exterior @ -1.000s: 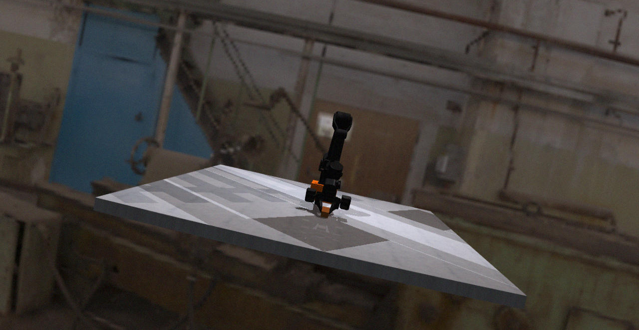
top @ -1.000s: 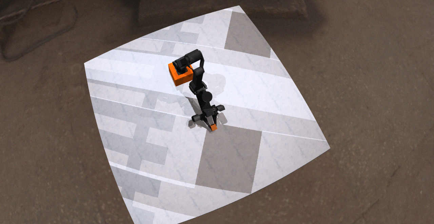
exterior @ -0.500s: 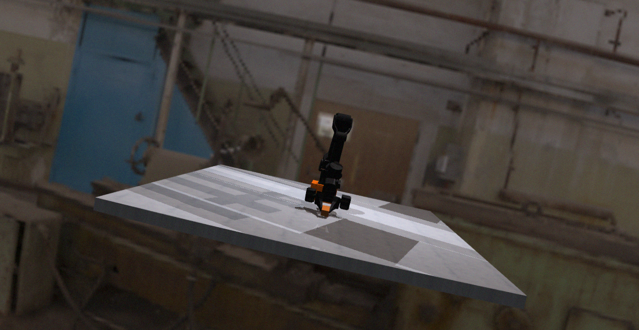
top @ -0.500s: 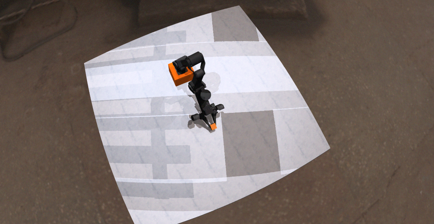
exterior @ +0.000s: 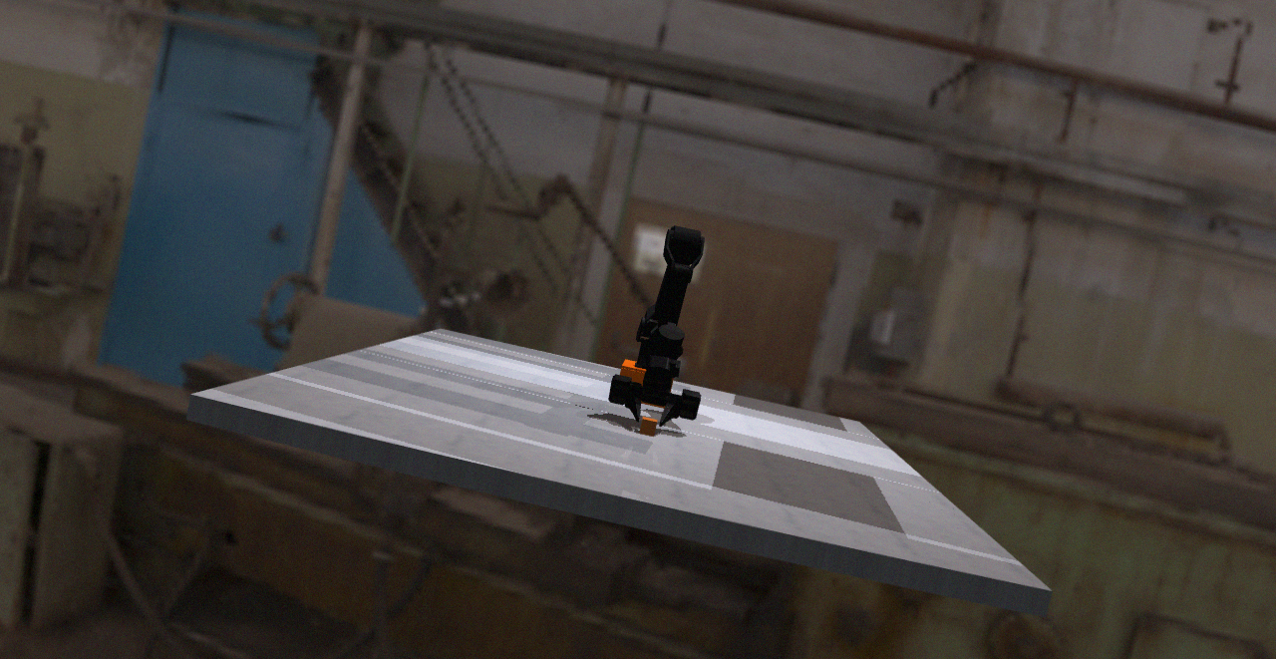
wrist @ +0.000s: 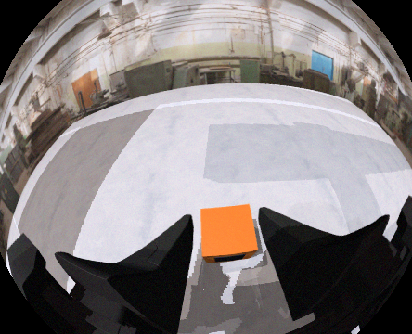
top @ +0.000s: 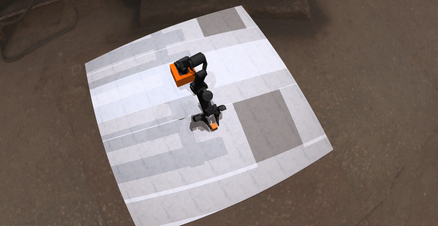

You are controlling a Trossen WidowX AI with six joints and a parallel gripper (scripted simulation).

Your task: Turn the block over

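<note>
The orange block is 2 cm behind my gripper tip and 1 cm below it.
</note>
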